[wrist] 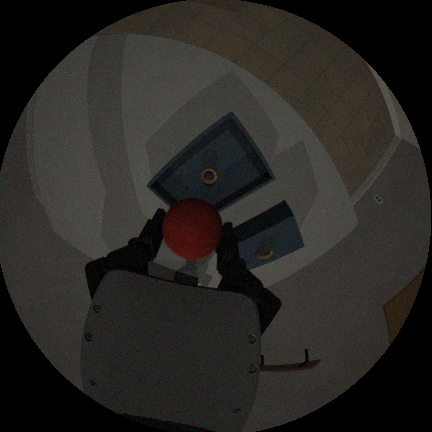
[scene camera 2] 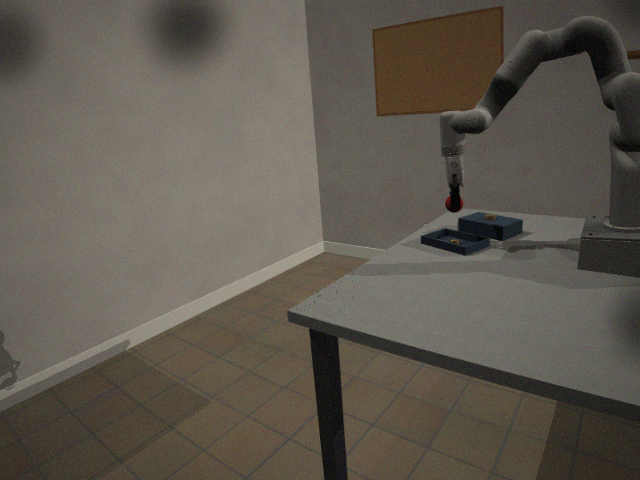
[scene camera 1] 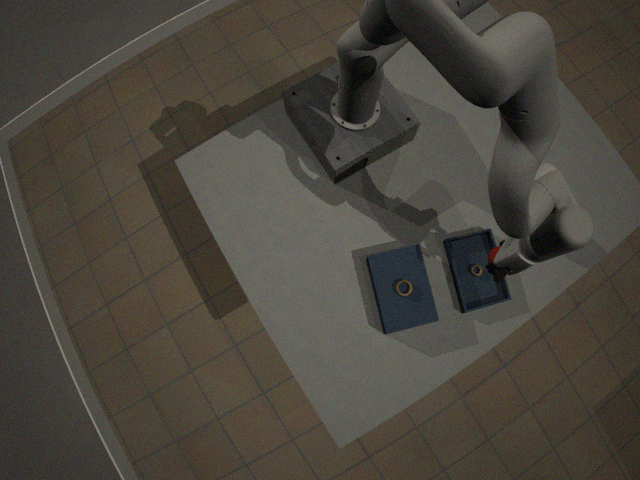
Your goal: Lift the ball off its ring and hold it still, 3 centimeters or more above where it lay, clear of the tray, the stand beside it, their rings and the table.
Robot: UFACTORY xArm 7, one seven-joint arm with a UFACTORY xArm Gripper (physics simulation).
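My gripper is shut on the red ball, one finger on each side of it. The ball hangs in the air well above the blue tray, with a visible gap below it in the second scene view. The tray's orange ring lies bare on the tray's floor. The blue stand is beside the tray, with its own orange ring on top. The ball touches neither.
The tray and stand are on the grey table, close to one edge. The arm's base block stands on the same table. A board hangs on the wall behind.
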